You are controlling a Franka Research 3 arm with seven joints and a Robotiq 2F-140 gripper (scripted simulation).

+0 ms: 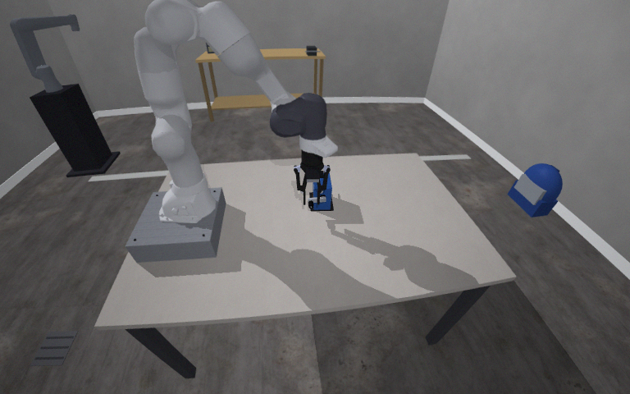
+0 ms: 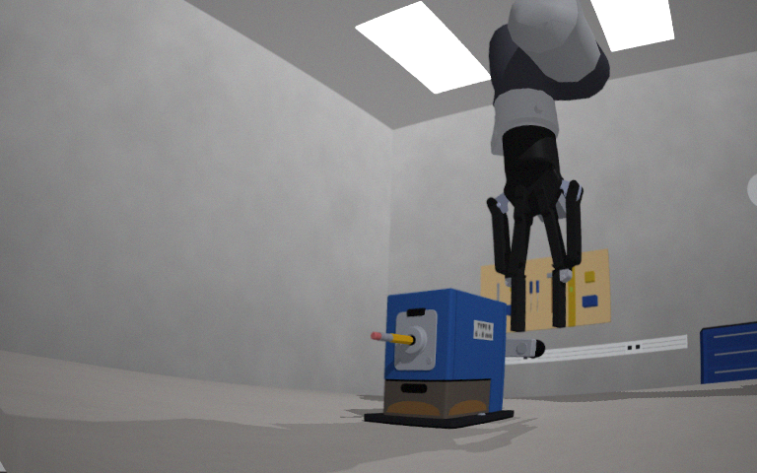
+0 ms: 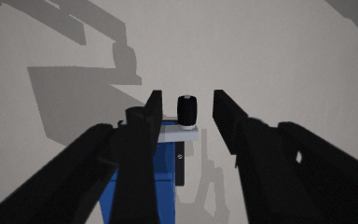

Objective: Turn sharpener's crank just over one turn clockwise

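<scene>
The black knob lies 5 cm below my hand and 2 cm to the left of it.
</scene>
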